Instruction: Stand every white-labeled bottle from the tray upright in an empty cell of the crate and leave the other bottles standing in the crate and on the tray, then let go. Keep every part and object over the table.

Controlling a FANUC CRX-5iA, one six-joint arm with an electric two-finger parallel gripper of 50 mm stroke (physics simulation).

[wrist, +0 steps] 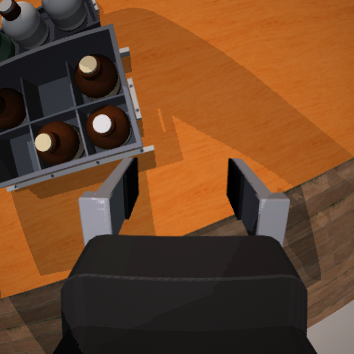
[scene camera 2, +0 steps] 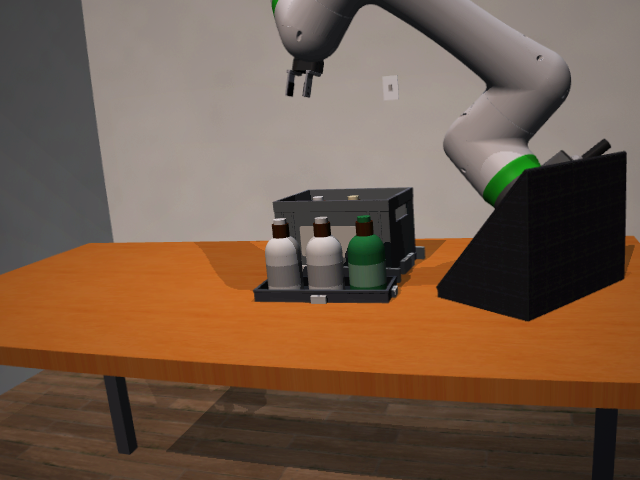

In view: my gripper (scene camera 2: 297, 96), a green bottle (scene camera 2: 366, 254), a white bottle (scene camera 2: 324, 258), a white bottle (scene camera 2: 283, 259), a cream-capped brown bottle (wrist: 95, 75) and a white-capped brown bottle (wrist: 107, 126).
My gripper shows as well in the wrist view (wrist: 182, 176).
